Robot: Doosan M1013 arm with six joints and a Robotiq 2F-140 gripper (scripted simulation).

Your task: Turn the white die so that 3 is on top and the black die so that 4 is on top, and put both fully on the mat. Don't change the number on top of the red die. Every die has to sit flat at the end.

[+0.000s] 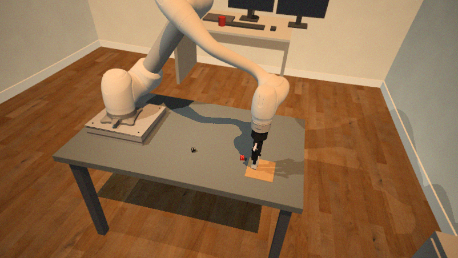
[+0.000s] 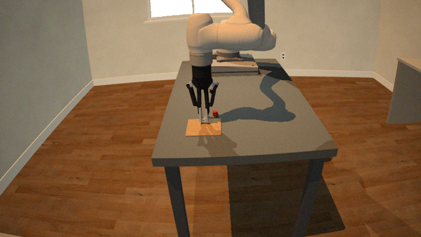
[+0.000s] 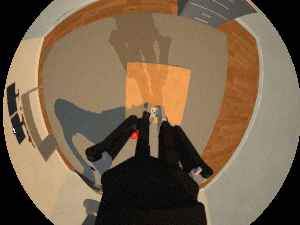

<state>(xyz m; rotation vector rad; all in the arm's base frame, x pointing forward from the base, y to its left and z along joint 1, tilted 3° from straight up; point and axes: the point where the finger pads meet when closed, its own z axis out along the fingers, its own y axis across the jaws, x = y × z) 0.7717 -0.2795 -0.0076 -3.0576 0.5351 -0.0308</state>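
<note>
Right now the white die is 30 mm below my hand. Also, from my hand: orange mat 30 mm ahead, 10 mm to the right, 40 mm below; black die 330 mm behind, 90 mm to the left, 40 mm below; red die 70 mm behind, 60 mm to the left, 40 mm below.
</note>
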